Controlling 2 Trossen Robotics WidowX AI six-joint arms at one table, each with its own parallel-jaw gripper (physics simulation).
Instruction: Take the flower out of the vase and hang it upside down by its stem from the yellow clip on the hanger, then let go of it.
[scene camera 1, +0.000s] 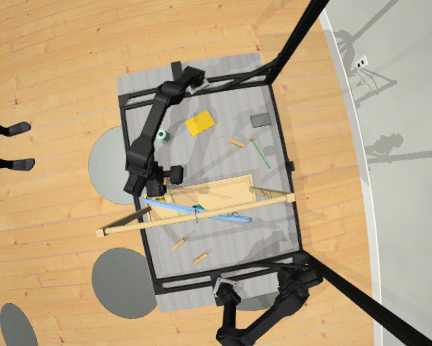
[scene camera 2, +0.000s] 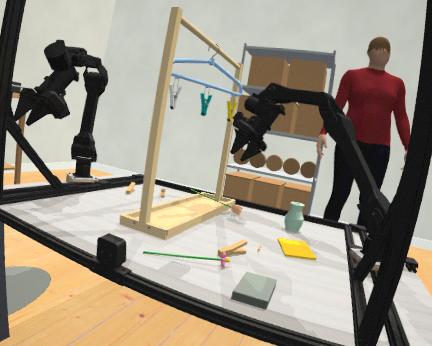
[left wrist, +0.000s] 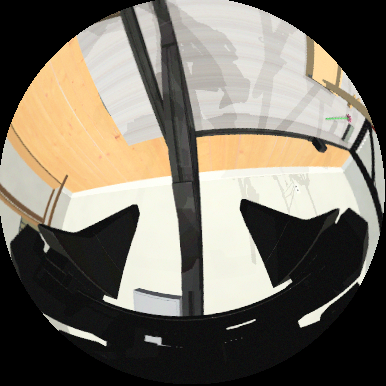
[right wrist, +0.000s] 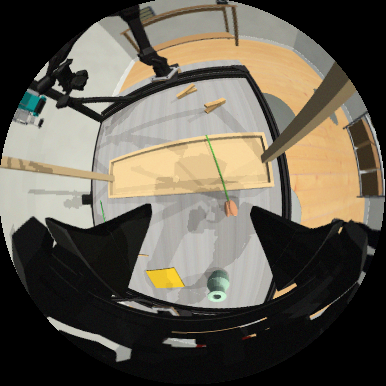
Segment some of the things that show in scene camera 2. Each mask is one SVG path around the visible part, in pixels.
My left gripper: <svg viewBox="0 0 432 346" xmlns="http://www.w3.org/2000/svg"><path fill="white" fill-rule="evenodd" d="M65 83L55 74L46 76L44 78L45 81L39 87L36 86L34 90L32 88L23 88L19 92L20 97L14 114L15 121L18 121L29 110L31 112L26 121L28 126L48 114L53 114L55 119L62 119L70 115L64 99L66 95Z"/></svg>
My right gripper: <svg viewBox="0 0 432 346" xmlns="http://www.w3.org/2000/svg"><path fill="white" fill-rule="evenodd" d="M259 114L246 118L242 112L237 112L233 117L232 125L235 126L236 137L230 153L236 153L247 144L247 148L240 159L242 162L267 149L263 136L267 130L271 130L270 126L272 124Z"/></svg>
A grey block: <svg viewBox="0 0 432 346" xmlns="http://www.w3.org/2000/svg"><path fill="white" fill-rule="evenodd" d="M246 271L233 290L231 299L266 310L277 280Z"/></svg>
